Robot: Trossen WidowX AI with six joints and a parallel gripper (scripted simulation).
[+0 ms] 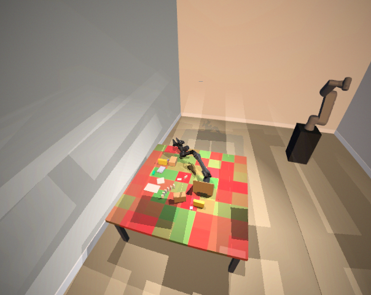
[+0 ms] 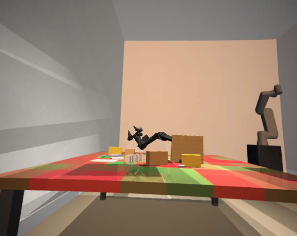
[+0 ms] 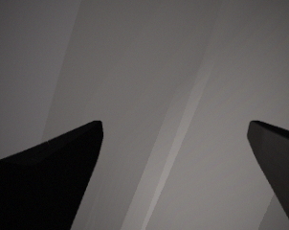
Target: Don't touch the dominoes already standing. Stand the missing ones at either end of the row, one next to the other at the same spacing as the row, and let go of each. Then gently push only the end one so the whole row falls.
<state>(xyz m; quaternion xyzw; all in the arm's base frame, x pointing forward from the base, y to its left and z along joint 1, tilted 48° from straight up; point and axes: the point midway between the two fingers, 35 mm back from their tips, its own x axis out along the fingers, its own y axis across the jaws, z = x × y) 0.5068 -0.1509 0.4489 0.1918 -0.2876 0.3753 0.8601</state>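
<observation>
Right now my gripper tip is 5 cm short of the grey slab, 35 cm to the right of it and 26 cm above it. Also, from my gripper tip: yellow block 52 cm behind, 69 cm to the left, 23 cm below; white sheet 2 cm ahead, 64 cm to the left, 26 cm below.
</observation>
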